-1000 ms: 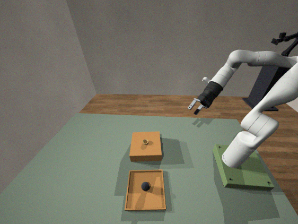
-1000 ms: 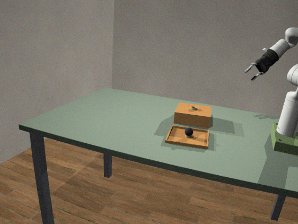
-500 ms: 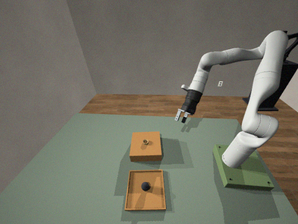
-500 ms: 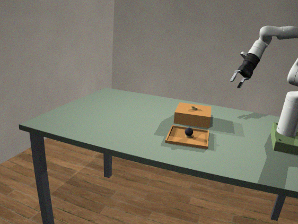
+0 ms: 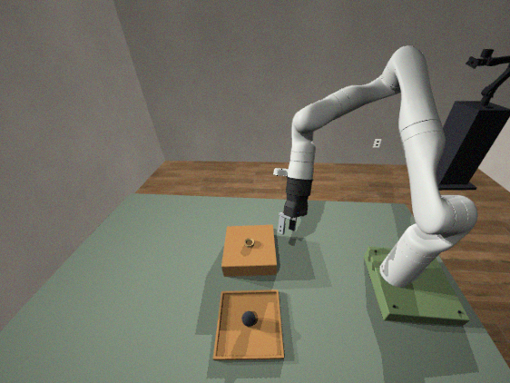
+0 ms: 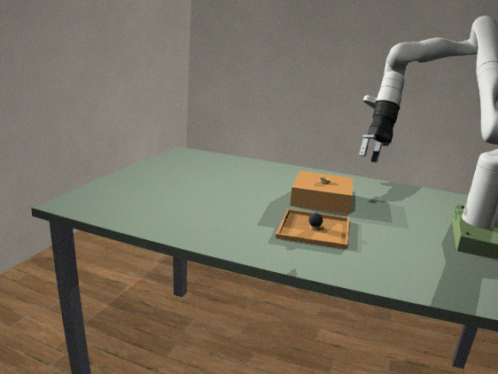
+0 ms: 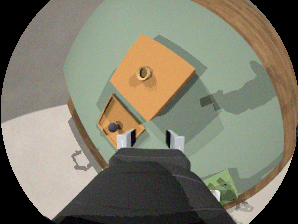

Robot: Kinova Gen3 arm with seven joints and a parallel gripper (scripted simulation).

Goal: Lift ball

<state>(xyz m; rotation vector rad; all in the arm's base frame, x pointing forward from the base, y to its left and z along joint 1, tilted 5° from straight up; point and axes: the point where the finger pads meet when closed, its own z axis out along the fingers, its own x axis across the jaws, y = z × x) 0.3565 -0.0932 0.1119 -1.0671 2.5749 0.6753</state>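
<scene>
My gripper is now 120 mm short of the dark ball, 220 mm to the right of it and 160 mm above it. The rest, counted from my hand: shallow orange tray 120 mm ahead, 220 mm to the left, 180 mm below; orange stand 130 mm ahead, 30 mm to the right, 140 mm below.
</scene>
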